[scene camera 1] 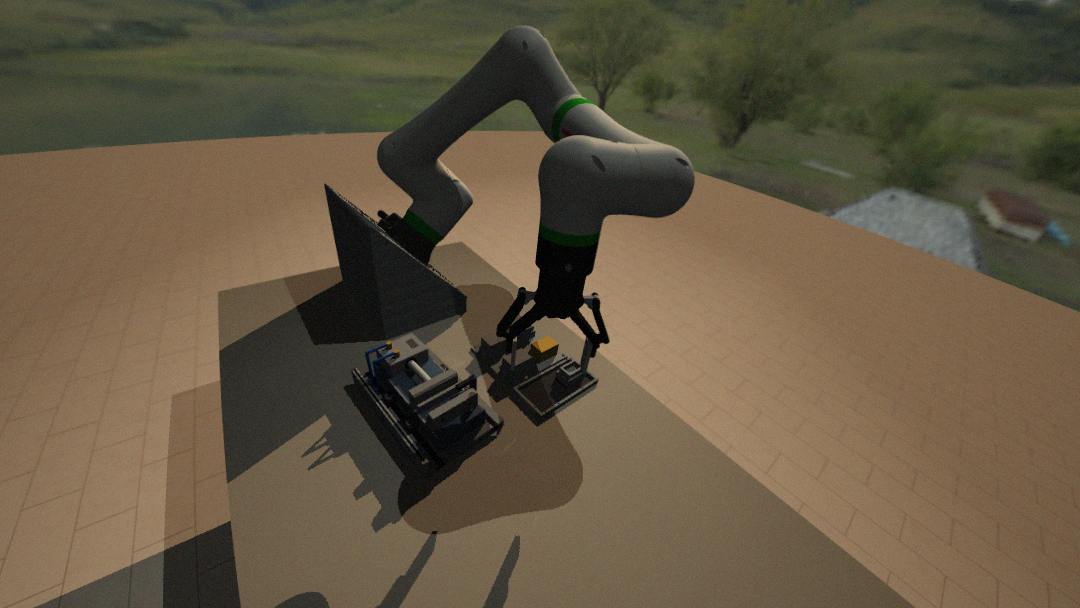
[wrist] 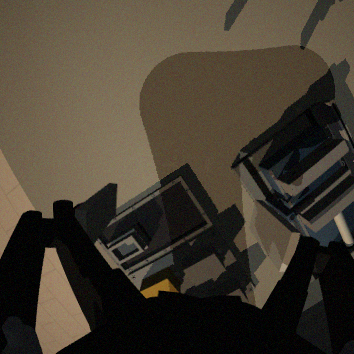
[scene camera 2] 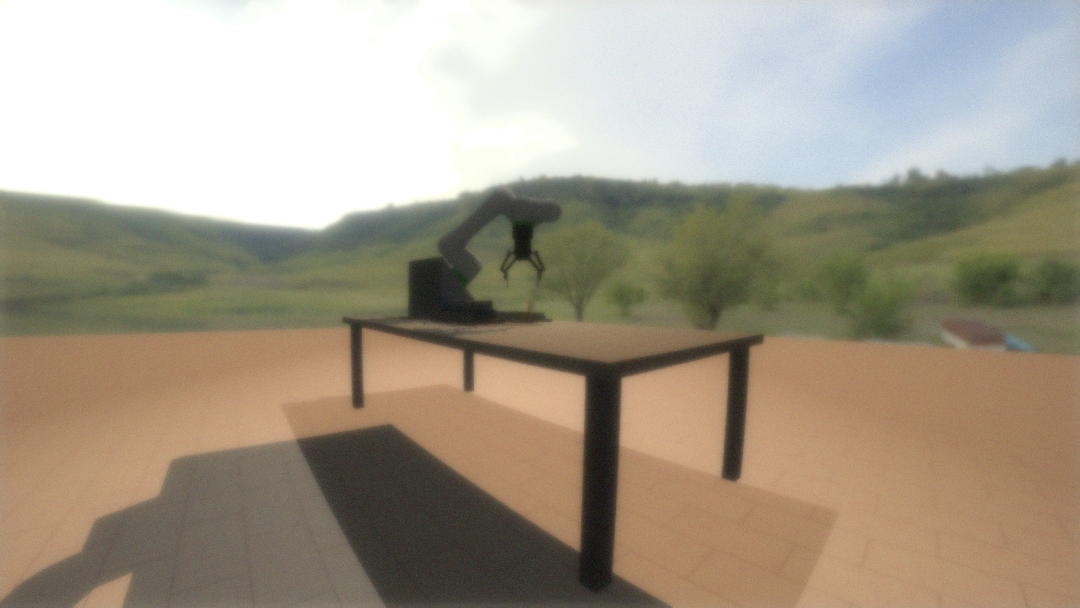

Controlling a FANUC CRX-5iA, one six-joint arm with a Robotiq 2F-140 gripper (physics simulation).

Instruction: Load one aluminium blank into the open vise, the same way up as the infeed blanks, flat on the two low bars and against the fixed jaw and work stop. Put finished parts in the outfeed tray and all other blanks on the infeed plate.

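Frame: origin at the arm's base, x ahead, y left, z up, level; metres.
Seen in the pictures: gripper, fingertip midpoint: (scene camera 1: pixel 548 366) (wrist: pixel 185 207) (scene camera 2: pixel 522 287); arm's base, link origin: (scene camera 1: pixel 406 247) (scene camera 2: pixel 448 288).
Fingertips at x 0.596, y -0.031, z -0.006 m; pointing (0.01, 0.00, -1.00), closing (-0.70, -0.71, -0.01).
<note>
Pixels of each thing's top centre, then the offset from my fingertips to it. Level surfaces: height alone.
- grey part with a square pocket, top centre: (wrist: pixel 124 250) (scene camera 1: pixel 572 367) (scene camera 2: pixel 537 312) 0.035 m back, 0.145 m left, 0.115 m down
- orange block, top centre: (wrist: pixel 159 292) (scene camera 1: pixel 545 343) (scene camera 2: pixel 523 311) 0.135 m back, 0.154 m left, 0.112 m down
- vise, top centre: (wrist: pixel 350 220) (scene camera 1: pixel 422 372) (scene camera 2: pixel 467 300) 0.187 m back, 0.164 m right, 0.057 m down
- table, surface height: 0.156 m down
My gripper (scene camera 1: pixel 550 362) (scene camera 2: pixel 522 282) (wrist: pixel 185 207) is wide open and empty, pointing down above the tray area. The outfeed tray (scene camera 1: pixel 568 401) (wrist: pixel 196 200) is a shallow framed box. A grey part with a square pocket (scene camera 1: pixel 570 371) (wrist: pixel 126 248) lies at one end of it. An orange block (scene camera 1: pixel 544 346) (wrist: pixel 160 288) stands behind the tray, partly hidden by the gripper body in the wrist view. The vise (scene camera 1: pixel 430 385) (wrist: pixel 320 165) stands to the left in scene camera 1; deep shadow obscures its low bars. The infeed plate and blanks cannot be made out clearly behind fingers and shadow.
A tall dark wedge-shaped mount (scene camera 1: pixel 385 279) (scene camera 2: pixel 427 288) stands at the arm's base, behind the vise. Blue fittings (scene camera 1: pixel 375 358) rise at the vise's rear. Everything stands on the table (scene camera 1: pixel 680 490) (scene camera 2: pixel 665 343). Arm shadows cross the work area. Scene camera 2 is blurred.
</note>
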